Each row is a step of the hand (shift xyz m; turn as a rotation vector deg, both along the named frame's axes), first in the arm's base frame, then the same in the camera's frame.
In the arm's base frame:
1: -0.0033 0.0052 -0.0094 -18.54 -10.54 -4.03
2: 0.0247 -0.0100 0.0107 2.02 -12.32 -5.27
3: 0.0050 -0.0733 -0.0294 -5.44 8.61 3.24
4: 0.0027 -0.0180 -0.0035 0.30 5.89 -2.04
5: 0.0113 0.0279 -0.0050 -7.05 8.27 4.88
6: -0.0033 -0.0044 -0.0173 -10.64 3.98 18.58
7: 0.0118 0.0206 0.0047 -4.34 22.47 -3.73
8: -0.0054 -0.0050 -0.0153 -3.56 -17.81 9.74
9: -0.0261 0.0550 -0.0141 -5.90 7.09 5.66
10: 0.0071 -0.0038 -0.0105 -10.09 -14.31 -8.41
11: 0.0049 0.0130 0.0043 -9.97 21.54 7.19
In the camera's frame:
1: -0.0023 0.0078 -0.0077 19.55 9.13 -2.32
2: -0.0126 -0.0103 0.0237 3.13 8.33 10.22
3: 0.0249 0.0486 0.0573 1.03 -4.91 -9.44
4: 0.0059 0.0082 0.0155 -3.72 0.19 -5.01
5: -0.0246 -0.0047 -0.0174 2.95 -6.18 -9.75
6: 0.0005 0.0181 -0.0013 11.61 -17.50 -5.77
7: -0.0188 -0.0119 -0.0095 -8.62 -2.45 -21.39
8: 0.0030 0.0166 -0.0016 14.37 -3.65 14.32
9: -0.0096 0.0006 -0.0617 2.79 -6.71 -8.01
10: -0.0067 0.0102 0.0051 13.32 13.36 4.62
11: -0.0094 -0.0084 -0.0071 -0.68 -11.87 -21.77

